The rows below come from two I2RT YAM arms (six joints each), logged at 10 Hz.
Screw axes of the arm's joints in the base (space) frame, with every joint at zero. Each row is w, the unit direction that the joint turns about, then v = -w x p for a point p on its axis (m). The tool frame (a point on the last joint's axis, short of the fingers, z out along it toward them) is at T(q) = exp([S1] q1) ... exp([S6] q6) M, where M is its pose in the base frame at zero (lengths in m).
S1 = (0, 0, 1, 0, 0, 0)
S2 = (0, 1, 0, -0.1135, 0, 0.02)
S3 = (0, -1, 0, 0.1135, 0, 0.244)
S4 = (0, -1, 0, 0.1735, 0, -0.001)
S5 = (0, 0, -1, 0, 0.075, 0)
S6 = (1, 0, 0, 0, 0.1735, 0)
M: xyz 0.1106 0 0.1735 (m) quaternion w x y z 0.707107 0 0.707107 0
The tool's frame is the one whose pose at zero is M.
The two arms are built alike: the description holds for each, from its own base.
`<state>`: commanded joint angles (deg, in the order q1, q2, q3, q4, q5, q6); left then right.
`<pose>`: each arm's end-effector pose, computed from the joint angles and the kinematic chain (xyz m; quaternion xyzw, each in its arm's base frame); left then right.
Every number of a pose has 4 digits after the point. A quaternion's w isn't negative.
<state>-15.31 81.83 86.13 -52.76 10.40 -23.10 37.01 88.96 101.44 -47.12 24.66 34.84</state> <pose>0.2824 -0.0840 0.3714 -0.0312 0.9312 -0.1962 0.3056 0.2716 0.1862 0.4285 0.0828 0.8669 0.1131 0.4784</pose>
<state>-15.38 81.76 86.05 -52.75 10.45 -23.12 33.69 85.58 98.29 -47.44 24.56 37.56</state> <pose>0.2820 -0.0843 0.3713 -0.0306 0.9312 -0.1968 0.3053 0.2685 0.1612 0.4285 0.1278 0.8618 0.1108 0.4782</pose>
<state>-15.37 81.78 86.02 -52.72 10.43 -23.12 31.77 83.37 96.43 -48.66 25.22 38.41</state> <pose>0.2822 -0.0842 0.3711 -0.0308 0.9313 -0.1966 0.3052 0.2639 0.1456 0.4277 0.1499 0.8607 0.0975 0.4766</pose>
